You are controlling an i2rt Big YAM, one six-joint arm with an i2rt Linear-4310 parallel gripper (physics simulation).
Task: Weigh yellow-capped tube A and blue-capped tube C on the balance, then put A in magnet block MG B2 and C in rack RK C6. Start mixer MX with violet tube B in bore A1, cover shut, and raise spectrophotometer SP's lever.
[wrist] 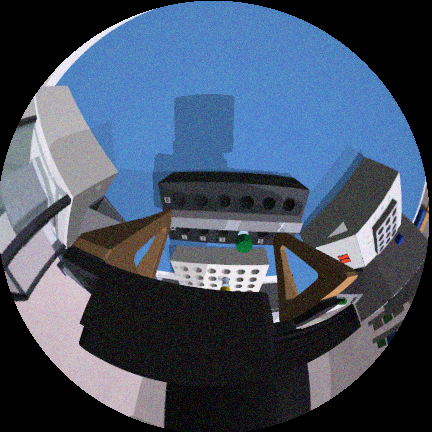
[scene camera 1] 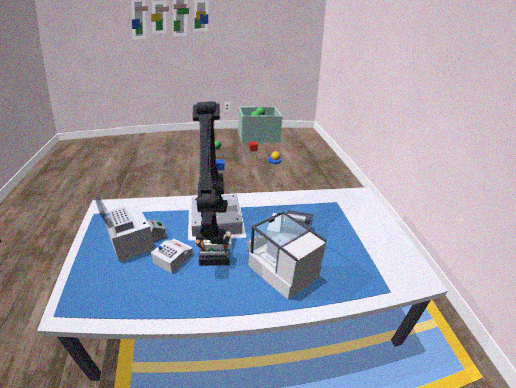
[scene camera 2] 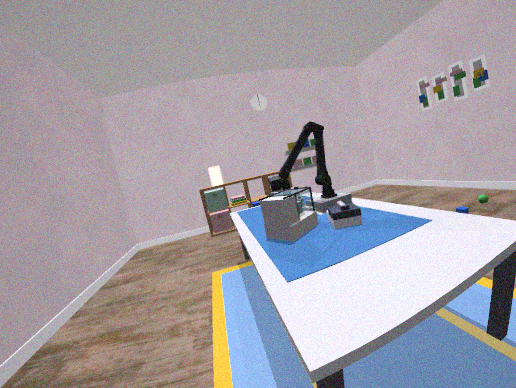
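Seen in the pictures: gripper, fingertip midpoint: (wrist: 227,226) (scene camera 1: 215,252); arm's base, link origin: (scene camera 2: 329,196).
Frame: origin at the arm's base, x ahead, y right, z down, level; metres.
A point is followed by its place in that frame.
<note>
My gripper (wrist: 227,226) {x 0.302, y -0.043, z 0.022 m} (scene camera 1: 214,242) {x 0.302, y -0.043, z 0.022 m} is open and empty above the magnet block and rack; its tips are hidden in scene camera 2. The dark magnet block (wrist: 220,212) {x 0.310, y -0.051, z 0.029 m} (scene camera 1: 214,260) {x 0.338, y -0.045, z 0.038 m} has two rows of bores and a green-capped tube (wrist: 244,242) {x 0.298, y -0.028, z 0.010 m} in its near row. Yellow-capped tube A (wrist: 225,284) {x 0.207, y -0.027, z 0.024 m} stands upright in the white rack (wrist: 215,256) {x 0.232, y -0.046, z 0.050 m}, beyond the fingertips' gap. Blue-capped tube C (wrist: 399,239) {x 0.348, y 0.178, z -0.020 m} (scene camera 1: 160,247) {x 0.350, y 0.181, z -0.019 m} is at the white keypad-like block (wrist: 367,240) {x 0.323, y 0.124, z 0.005 m} (scene camera 1: 172,256) {x 0.372, y 0.126, z 0.004 m}. Violet tube B does not show. The balance (wrist: 82,145) {x 0.369, y -0.226, z 0.039 m} (scene camera 1: 300,262) {x 0.481, y -0.373, z -0.116 m} (scene camera 2: 285,220) {x 0.400, y -0.462, z -0.037 m} has glass panels.
A grey machine (scene camera 1: 131,240) {x 0.334, y 0.321, z -0.026 m} with a bore grid and raised clear cover stands left. A small device (scene camera 1: 156,228) {x 0.207, y 0.244, z -0.003 m} with a green display adjoins it. Another dark-topped device (scene camera 1: 300,218) {x 0.095, y -0.410, z -0.029 m} (scene camera 2: 345,215) {x 0.106, y -0.467, z 0.009 m} stands behind the balance. The arm base (scene camera 1: 232,220) {x 0.103, y -0.098, z -0.002 m} is behind the rack.
</note>
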